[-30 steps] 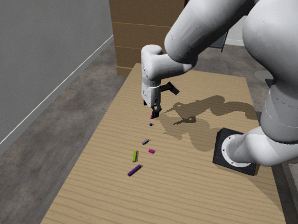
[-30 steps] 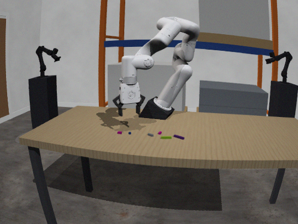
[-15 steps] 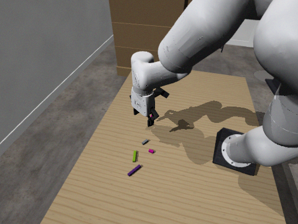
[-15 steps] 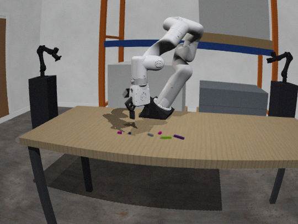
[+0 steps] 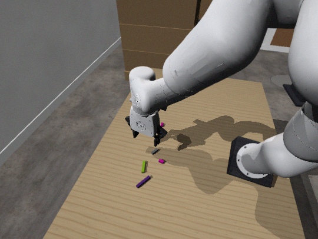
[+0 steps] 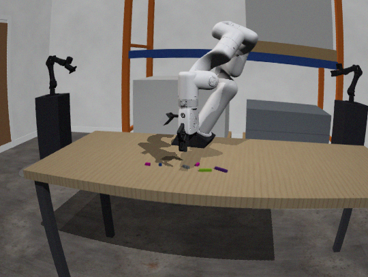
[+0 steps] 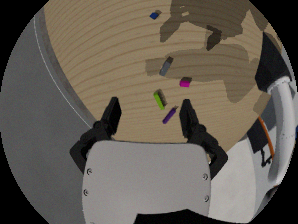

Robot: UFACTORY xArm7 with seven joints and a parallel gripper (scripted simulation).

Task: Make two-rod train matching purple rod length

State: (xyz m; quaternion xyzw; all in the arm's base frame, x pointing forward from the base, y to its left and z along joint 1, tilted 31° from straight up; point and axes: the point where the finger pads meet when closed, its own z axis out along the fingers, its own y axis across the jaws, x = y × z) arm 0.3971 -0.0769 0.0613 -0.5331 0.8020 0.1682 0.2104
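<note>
The lime rod lies 10 cm below my hand and 7 cm to the left of it. Round my hand: grey rod: 10 cm below, 3 cm behind, 1 cm to the right; blue rod: 12 cm to the right, 10 cm below, 5 cm behind; purple rod: 13 cm to the left, 10 cm below, 1 cm behind.
</note>
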